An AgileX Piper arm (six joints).
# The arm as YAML. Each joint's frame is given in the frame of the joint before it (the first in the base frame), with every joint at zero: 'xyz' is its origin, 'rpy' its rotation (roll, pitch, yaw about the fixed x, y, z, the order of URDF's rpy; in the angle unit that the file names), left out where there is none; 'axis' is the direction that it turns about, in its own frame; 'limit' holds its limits. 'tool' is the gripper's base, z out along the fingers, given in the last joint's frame.
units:
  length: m
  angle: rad
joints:
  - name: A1
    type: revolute
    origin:
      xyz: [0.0, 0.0, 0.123]
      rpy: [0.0, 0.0, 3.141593]
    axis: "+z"
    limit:
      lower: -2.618
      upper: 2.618
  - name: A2
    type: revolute
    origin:
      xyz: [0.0, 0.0, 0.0]
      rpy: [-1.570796, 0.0, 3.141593]
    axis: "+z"
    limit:
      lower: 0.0
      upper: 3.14
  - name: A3
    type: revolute
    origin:
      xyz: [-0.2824, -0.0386, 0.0]
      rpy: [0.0, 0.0, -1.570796]
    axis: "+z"
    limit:
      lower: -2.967
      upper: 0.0
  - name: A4
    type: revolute
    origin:
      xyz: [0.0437, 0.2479, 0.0]
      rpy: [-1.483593, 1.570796, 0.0]
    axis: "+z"
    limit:
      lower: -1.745
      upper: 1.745
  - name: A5
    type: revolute
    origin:
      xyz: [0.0, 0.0, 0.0]
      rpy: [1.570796, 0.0, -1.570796]
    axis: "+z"
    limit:
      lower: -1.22
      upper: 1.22
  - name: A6
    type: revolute
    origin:
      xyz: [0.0, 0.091, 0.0]
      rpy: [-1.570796, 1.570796, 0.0]
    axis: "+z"
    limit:
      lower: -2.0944
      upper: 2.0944
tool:
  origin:
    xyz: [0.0, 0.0, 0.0]
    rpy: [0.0, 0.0, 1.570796]
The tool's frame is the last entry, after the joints.
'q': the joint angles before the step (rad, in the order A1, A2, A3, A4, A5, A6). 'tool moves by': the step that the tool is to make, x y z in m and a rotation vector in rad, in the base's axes. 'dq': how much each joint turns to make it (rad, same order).
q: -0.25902 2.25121 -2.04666 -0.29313 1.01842 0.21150
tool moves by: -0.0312 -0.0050 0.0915 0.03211 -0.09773 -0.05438
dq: -0.03517 -0.13487 -0.11707 0.06952 0.16613 -0.02628
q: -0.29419 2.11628 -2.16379 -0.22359 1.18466 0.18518
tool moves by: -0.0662 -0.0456 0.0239 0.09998 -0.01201 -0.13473
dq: -0.16942 -0.17457 0.18026 0.11070 0.01624 -0.02637
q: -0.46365 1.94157 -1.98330 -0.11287 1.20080 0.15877
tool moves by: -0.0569 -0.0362 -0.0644 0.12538 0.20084 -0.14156
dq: -0.14732 -0.05909 0.31545 0.00605 -0.02028 -0.00307
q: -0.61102 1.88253 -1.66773 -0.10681 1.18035 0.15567
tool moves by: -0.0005 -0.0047 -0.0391 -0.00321 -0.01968 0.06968
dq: -0.01764 0.01773 0.13137 0.02824 -0.17437 -0.08052
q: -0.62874 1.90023 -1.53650 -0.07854 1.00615 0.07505
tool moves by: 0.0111 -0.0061 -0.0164 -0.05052 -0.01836 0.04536
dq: 0.00761 0.04380 0.00501 -0.02716 -0.09534 -0.02248
